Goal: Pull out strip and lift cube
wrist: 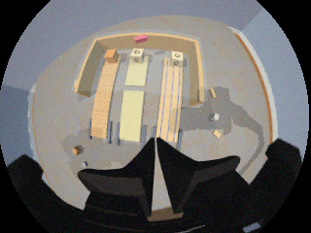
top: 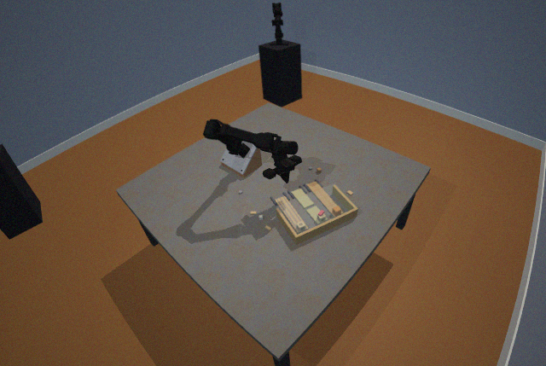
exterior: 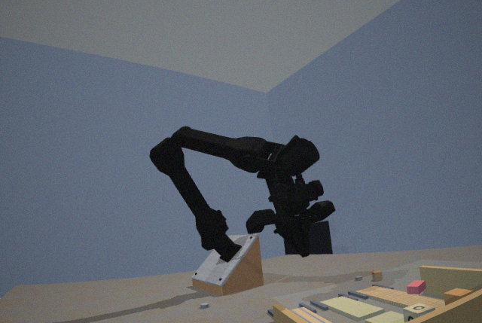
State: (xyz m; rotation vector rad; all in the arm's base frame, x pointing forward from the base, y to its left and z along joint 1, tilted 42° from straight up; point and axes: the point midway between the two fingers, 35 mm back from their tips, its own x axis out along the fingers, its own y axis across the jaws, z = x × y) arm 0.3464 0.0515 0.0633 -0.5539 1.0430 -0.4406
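The wooden strip lies 8 cm ahead of my gripper tip, 6 cm to the right of it and 11 cm below it. The rest, counted from my gripper tip: pink block: 22 cm ahead, 4 cm below.
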